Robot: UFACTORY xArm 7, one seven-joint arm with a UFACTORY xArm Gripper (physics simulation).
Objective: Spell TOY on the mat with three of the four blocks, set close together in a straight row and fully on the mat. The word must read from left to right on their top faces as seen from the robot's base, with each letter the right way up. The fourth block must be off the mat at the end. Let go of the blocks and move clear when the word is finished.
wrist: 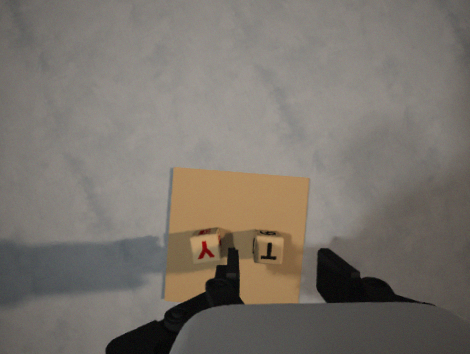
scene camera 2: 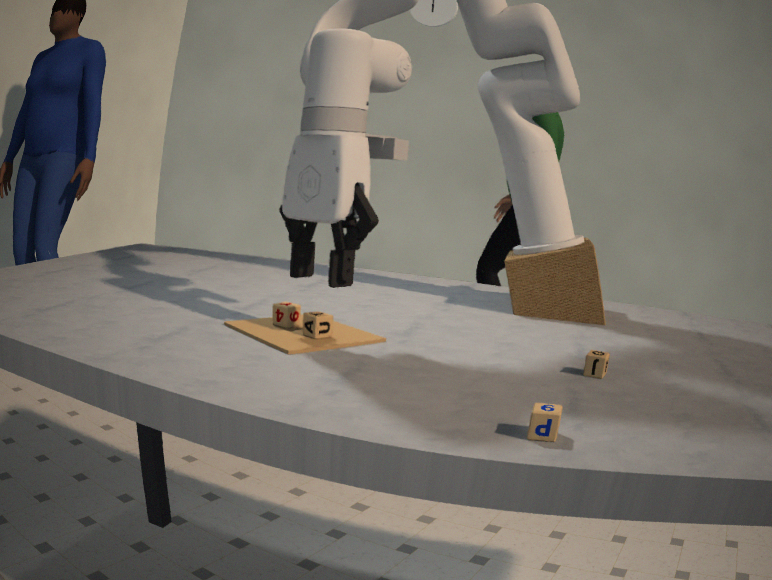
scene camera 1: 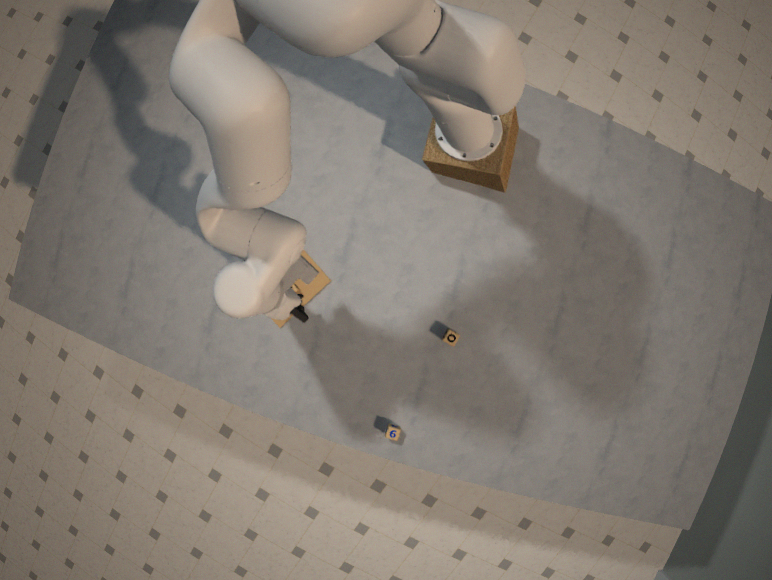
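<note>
The Y block (scene camera 2: 286,315) (wrist: 206,250) and the T block (scene camera 2: 317,325) (wrist: 269,250) stand apart on the tan mat (scene camera 1: 320,281) (scene camera 2: 290,344) (wrist: 240,200), with a gap about one block wide. In the wrist view both letters are upside down, T right of Y; Y is turned slightly. My gripper (scene camera 2: 321,278) (wrist: 277,268) is open and empty, above the mat and clear of both blocks. The O block (scene camera 1: 451,338) (scene camera 2: 597,364) lies off the mat, O up. The block with a blue 6 or 9 on top (scene camera 1: 393,433) (scene camera 2: 545,422) is also off the mat. The arm hides both mat blocks in scene camera 1.
The robot's brown base block (scene camera 1: 471,168) (scene camera 2: 555,283) stands on the grey table (scene camera 1: 386,249). The blue-topped block is near the table's long edge. A person in blue (scene camera 2: 59,99) stands beyond the table, and another in green (scene camera 2: 549,130) is partly hidden behind the arm.
</note>
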